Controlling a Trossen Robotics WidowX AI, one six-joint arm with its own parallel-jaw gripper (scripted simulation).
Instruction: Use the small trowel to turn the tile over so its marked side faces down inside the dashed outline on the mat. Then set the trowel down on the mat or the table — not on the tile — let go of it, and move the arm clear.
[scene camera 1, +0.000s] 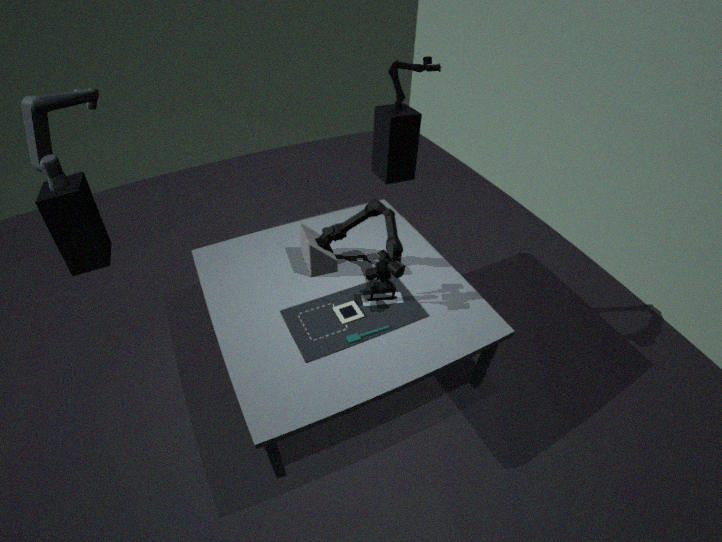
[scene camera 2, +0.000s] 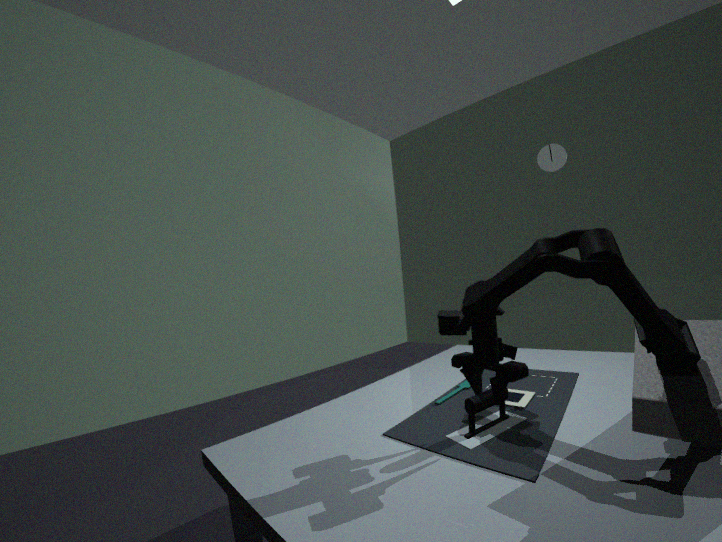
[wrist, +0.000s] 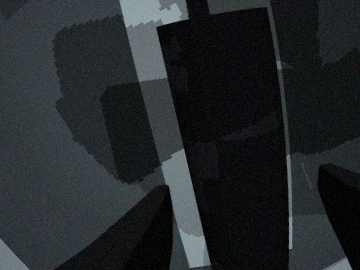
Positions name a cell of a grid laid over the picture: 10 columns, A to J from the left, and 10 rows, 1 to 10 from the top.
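Dark mat (scene camera 2: H9) (scene camera 1: E6) (wrist: C6) in sight. My gripper (scene camera 2: G8) (wrist: G7) open, holding nothing.
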